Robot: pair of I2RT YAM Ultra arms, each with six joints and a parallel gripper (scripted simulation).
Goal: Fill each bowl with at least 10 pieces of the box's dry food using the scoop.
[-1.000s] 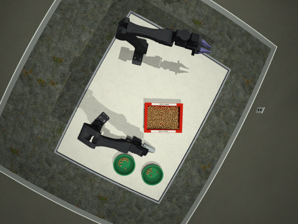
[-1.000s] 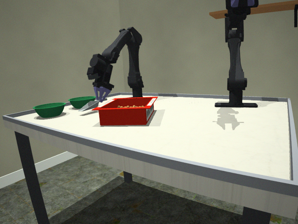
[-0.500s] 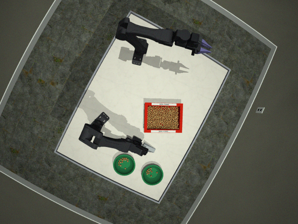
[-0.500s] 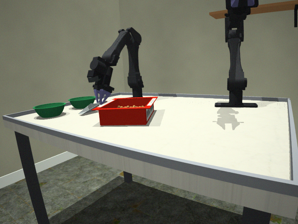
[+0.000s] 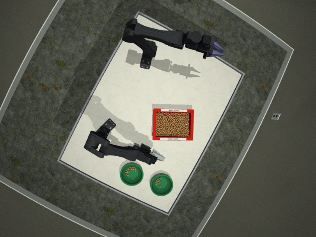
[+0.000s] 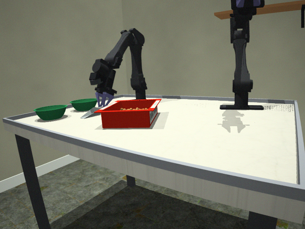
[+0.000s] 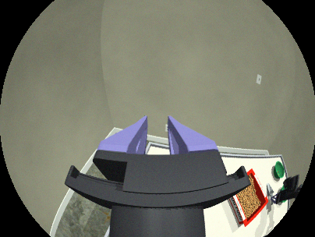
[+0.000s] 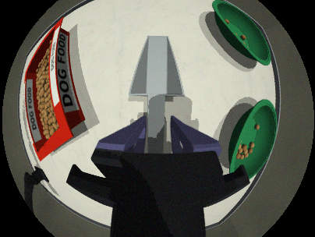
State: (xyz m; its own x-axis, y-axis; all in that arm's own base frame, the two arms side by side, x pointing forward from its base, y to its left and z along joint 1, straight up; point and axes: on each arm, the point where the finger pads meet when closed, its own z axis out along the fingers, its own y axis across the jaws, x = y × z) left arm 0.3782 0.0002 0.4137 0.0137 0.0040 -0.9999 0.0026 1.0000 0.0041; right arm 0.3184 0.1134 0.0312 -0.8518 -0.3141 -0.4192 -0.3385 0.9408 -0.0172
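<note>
The grey scoop is 40 mm ahead of my right hand, 10 mm to the left of it and 20 mm below it. The rest, counted from my right hand: box: 50 mm ahead, 260 mm to the left, 10 mm above.
</note>
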